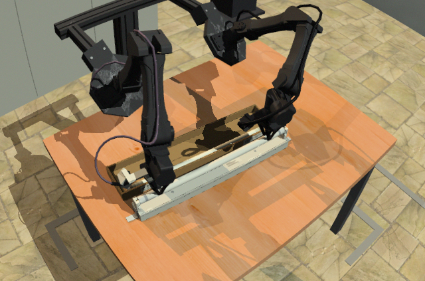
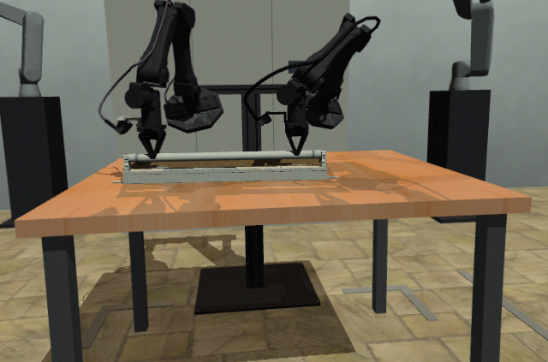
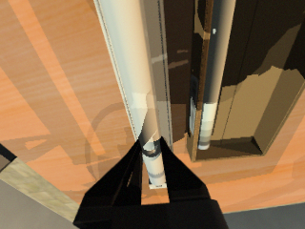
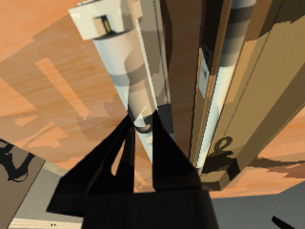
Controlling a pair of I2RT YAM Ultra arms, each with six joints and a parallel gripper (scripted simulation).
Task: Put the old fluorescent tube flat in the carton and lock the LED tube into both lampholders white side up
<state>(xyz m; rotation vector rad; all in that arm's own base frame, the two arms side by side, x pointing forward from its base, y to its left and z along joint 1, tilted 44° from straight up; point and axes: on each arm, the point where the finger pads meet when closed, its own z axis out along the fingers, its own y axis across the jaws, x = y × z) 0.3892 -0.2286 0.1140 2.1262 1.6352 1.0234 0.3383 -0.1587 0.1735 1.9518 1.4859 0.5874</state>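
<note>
Now: the light fixture 220 mm to the right of my left hand, 30 mm below it and 20 mm behind it.
Now: right hand 2 cm short of the light fixture, 22 cm to the right of it and 3 cm above it.
</note>
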